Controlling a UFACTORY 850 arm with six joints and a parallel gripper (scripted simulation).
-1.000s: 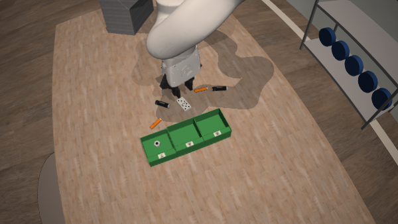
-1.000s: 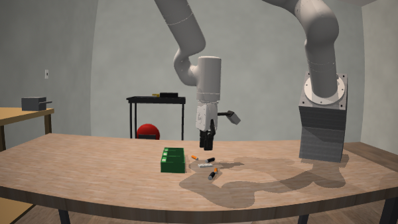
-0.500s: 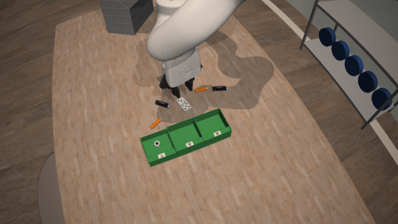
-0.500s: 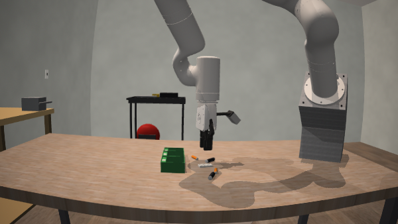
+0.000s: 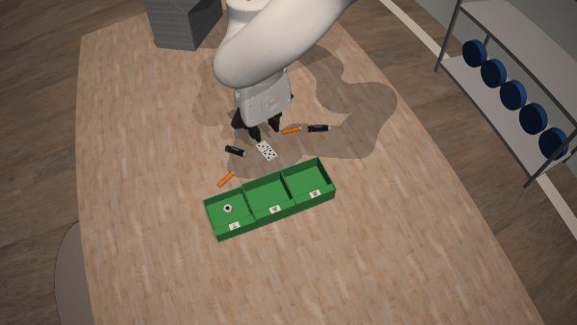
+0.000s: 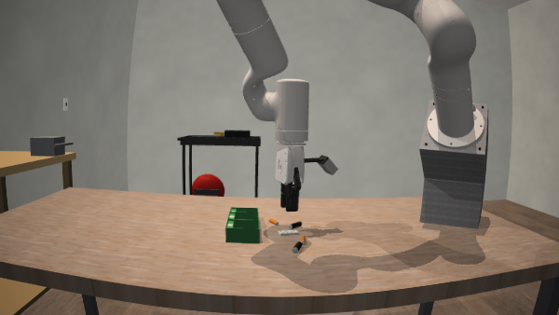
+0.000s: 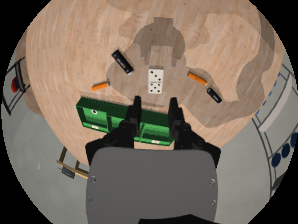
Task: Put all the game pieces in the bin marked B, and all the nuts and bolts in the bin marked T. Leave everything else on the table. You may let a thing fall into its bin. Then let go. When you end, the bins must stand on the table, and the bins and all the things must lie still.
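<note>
Right now the white domino is 8 cm below my hand. Round my hand: orange battery: 10 cm to the right, 8 cm below, 5 cm ahead; grey nut: 12 cm ahead, 11 cm to the right, 8 cm below; green three-compartment bin row: 12 cm ahead, 7 cm below, 2 cm to the right.
</note>
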